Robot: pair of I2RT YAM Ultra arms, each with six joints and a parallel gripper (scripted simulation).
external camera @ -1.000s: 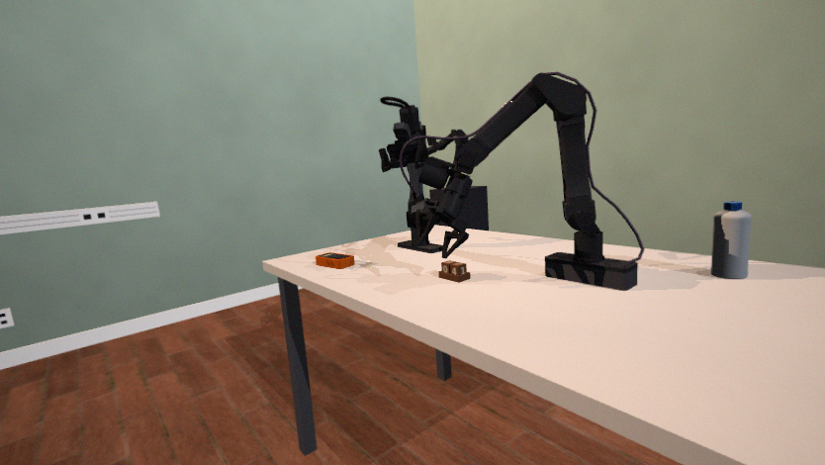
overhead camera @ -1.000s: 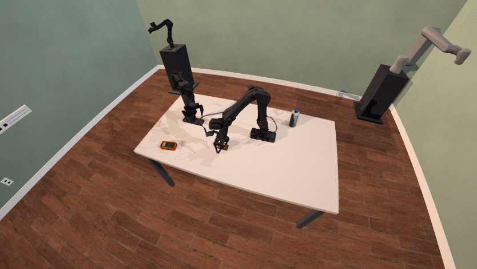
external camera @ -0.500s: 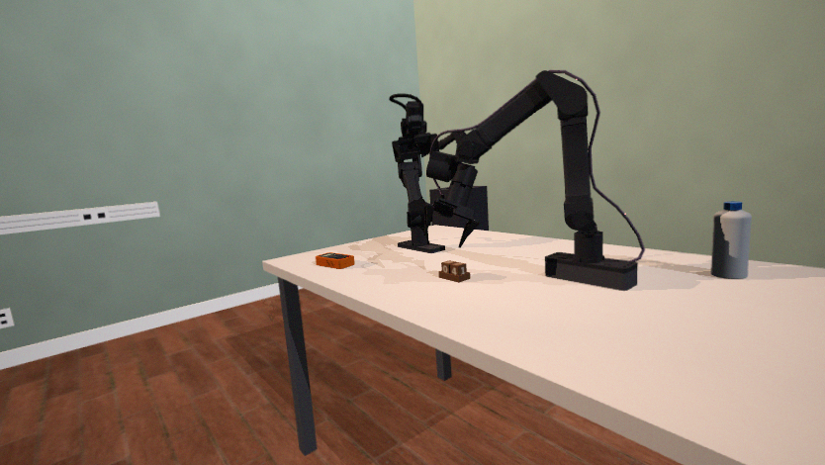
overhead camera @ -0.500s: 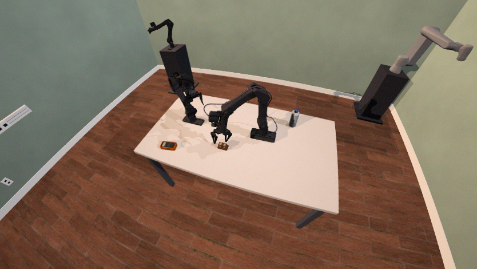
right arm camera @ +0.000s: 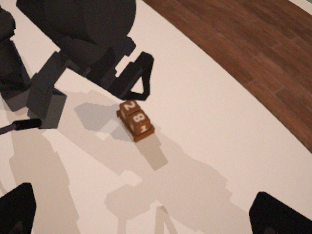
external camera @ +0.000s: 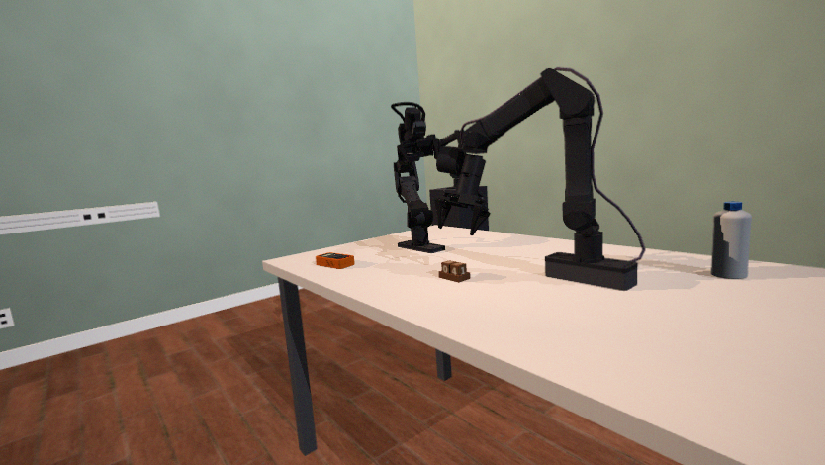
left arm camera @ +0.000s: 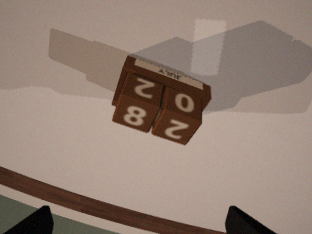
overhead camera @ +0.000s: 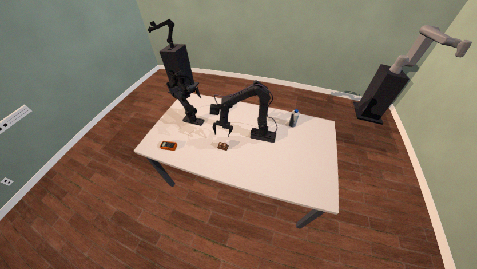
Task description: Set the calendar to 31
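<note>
My left hand is 2 cm short of the brown tray and 12 cm above it.
</note>
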